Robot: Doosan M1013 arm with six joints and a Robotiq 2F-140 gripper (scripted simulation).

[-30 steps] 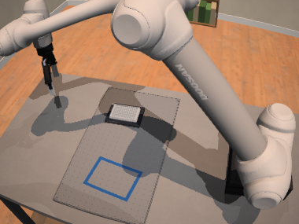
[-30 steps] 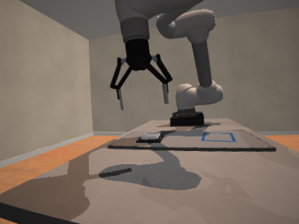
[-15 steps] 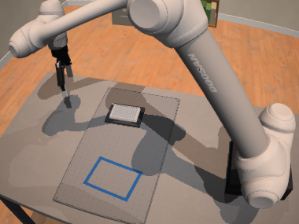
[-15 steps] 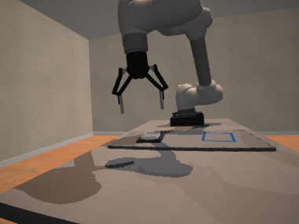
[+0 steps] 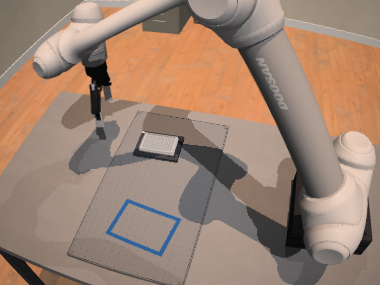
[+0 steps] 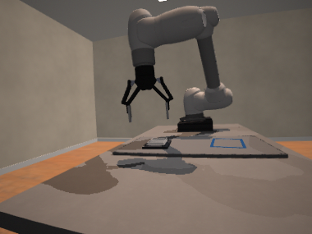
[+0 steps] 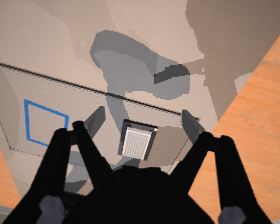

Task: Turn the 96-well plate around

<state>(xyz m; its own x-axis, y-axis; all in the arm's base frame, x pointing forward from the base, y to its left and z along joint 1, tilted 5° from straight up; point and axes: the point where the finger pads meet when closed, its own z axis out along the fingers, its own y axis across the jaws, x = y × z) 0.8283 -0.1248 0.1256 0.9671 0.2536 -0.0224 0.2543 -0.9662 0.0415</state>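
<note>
The white 96-well plate is 190 mm behind my hand, 140 mm below it and 20 mm to the right of it. From my hand the other things lie so: corner mark: 140 mm below, 110 mm behind, 70 mm to the right; plate nest N1: 190 mm behind, 150 mm below, 20 mm to the right.
</note>
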